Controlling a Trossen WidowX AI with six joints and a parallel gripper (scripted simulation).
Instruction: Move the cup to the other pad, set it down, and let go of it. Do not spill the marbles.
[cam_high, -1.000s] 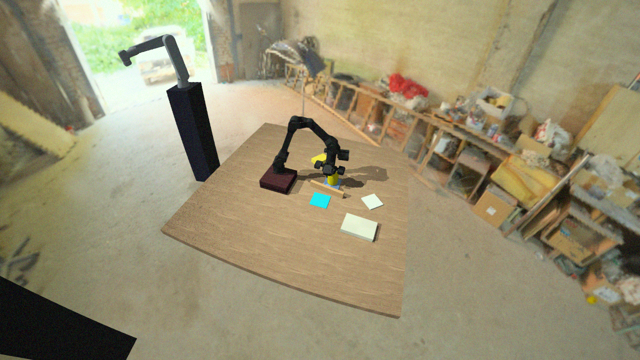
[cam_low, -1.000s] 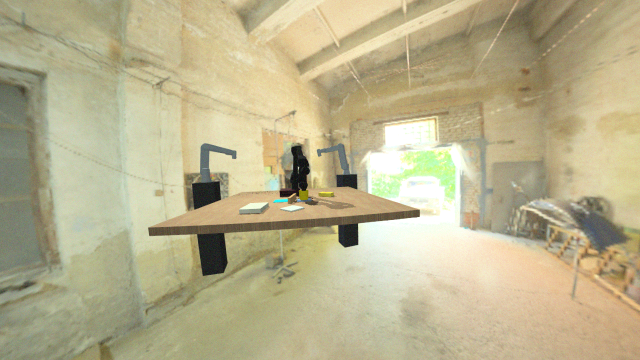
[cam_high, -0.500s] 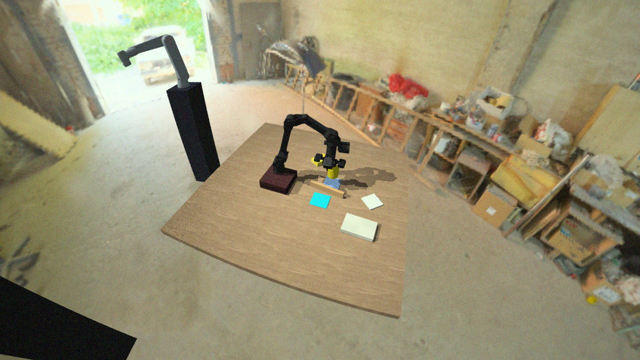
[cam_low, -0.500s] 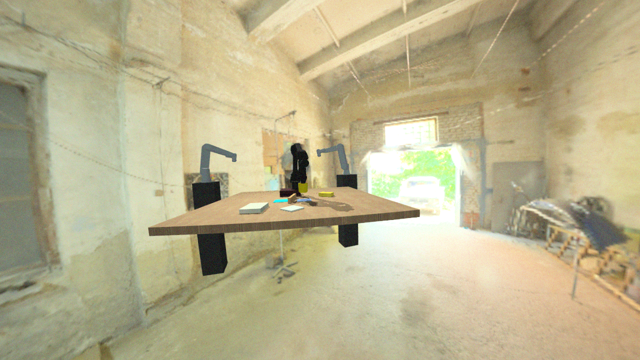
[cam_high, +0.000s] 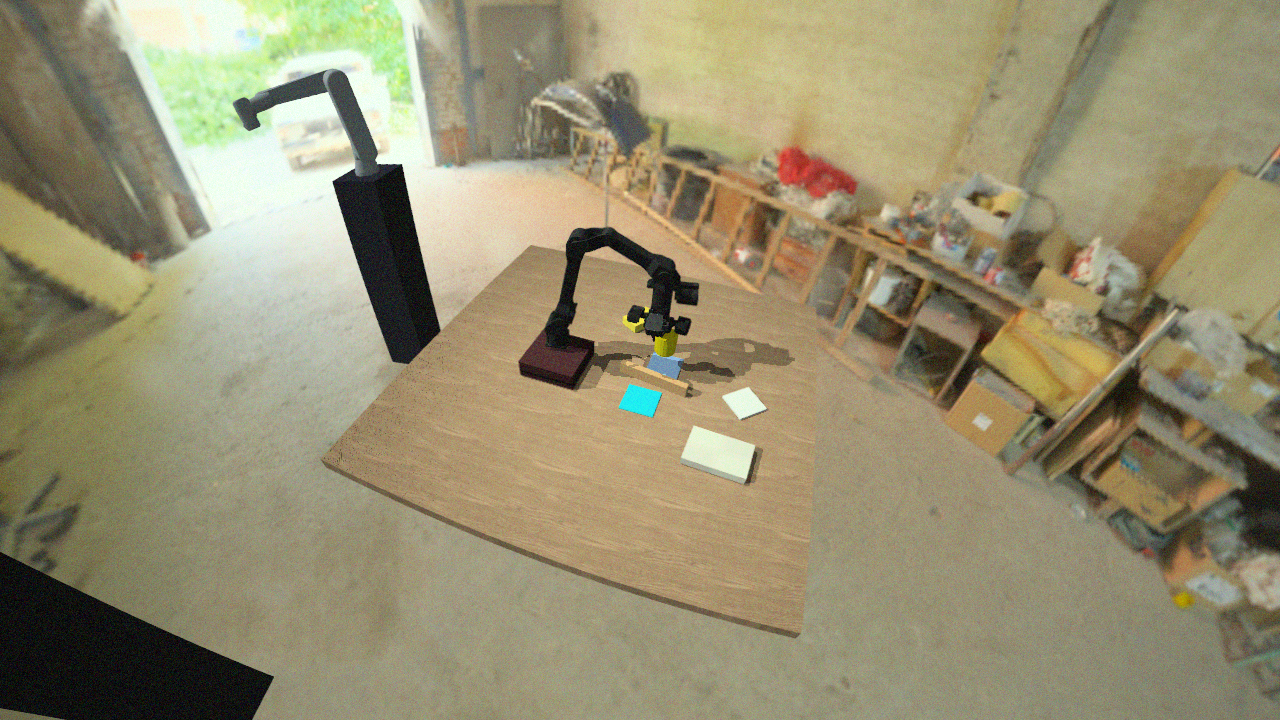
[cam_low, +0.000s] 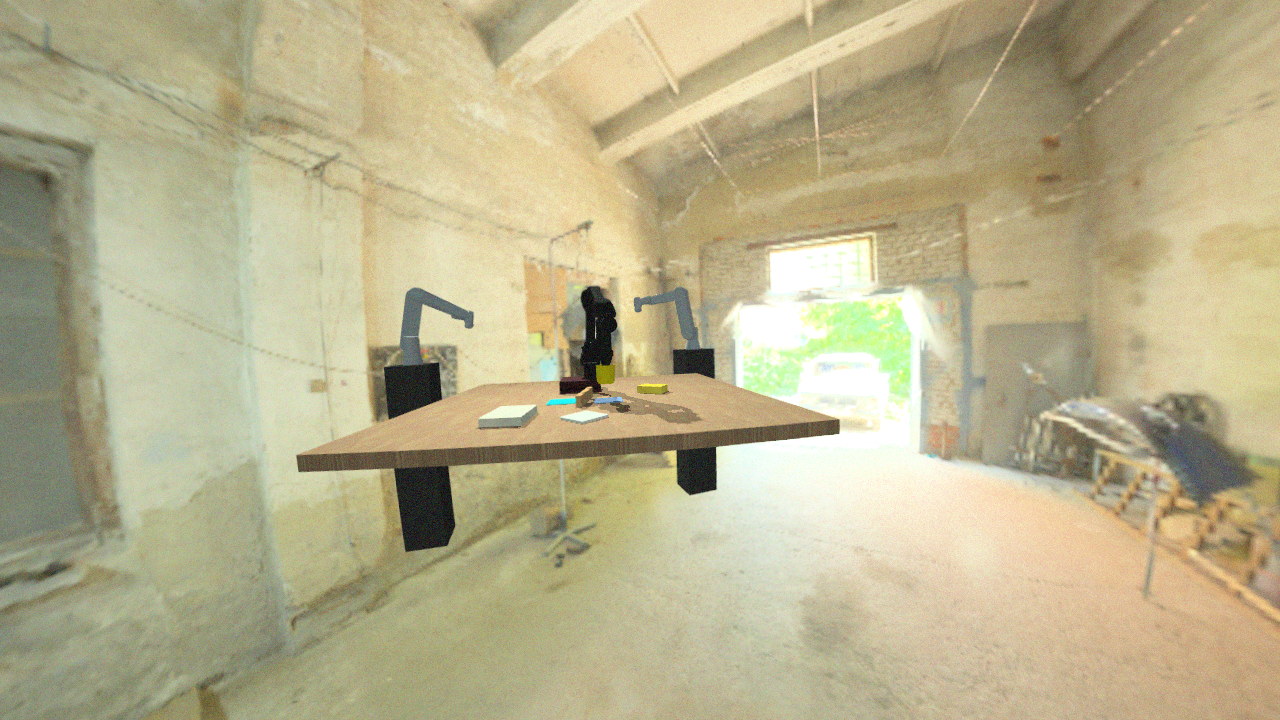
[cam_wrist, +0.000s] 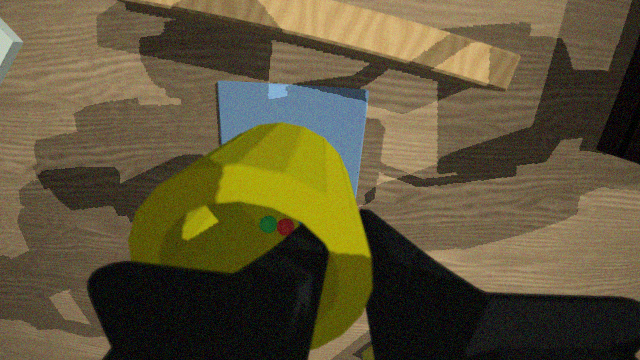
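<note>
The cyan pad is 17 cm to the right of my gripper tip, 11 cm below it and 2 cm behind it. Round my gripper tip: yellow cup 2 cm ahead; then green marble 4 cm ahead, 2 cm below, 1 cm to the left; then red marble 3 cm ahead, 2 cm below, 1 cm to the left.
</note>
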